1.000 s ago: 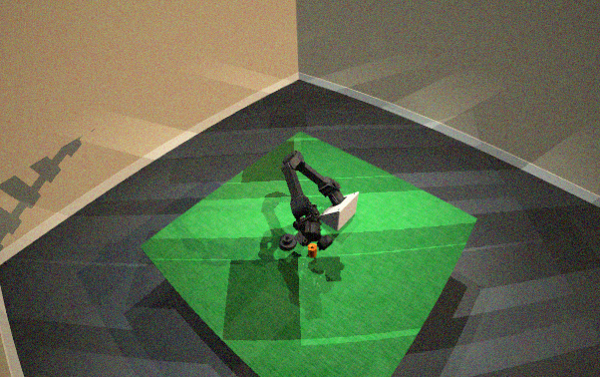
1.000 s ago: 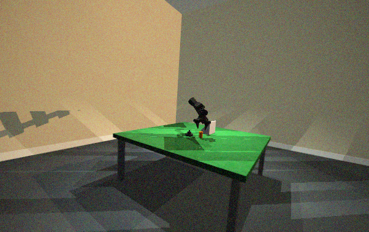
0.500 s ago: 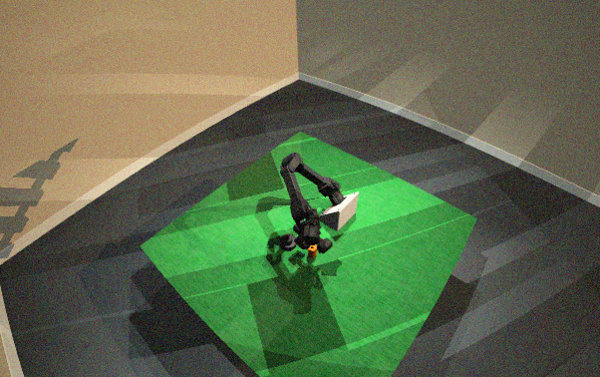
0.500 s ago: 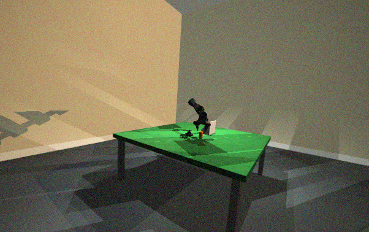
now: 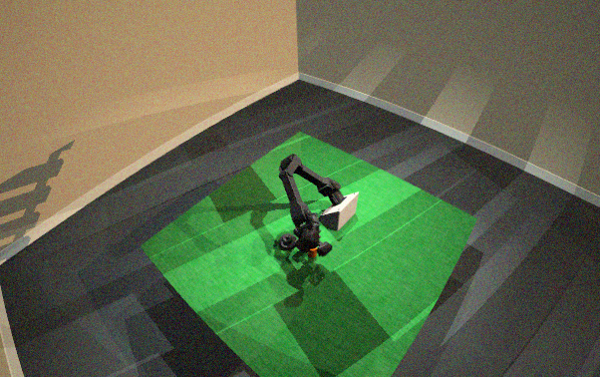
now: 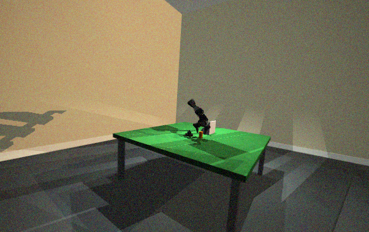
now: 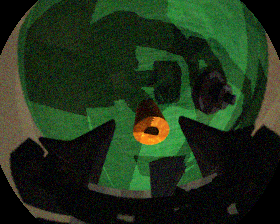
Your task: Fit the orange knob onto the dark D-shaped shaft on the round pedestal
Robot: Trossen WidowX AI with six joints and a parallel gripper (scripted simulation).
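My gripper tip is now 1 cm above the orange knob. Round my gripper tip: round pedestal: 13 cm to the right, 1 cm below, 1 cm ahead.
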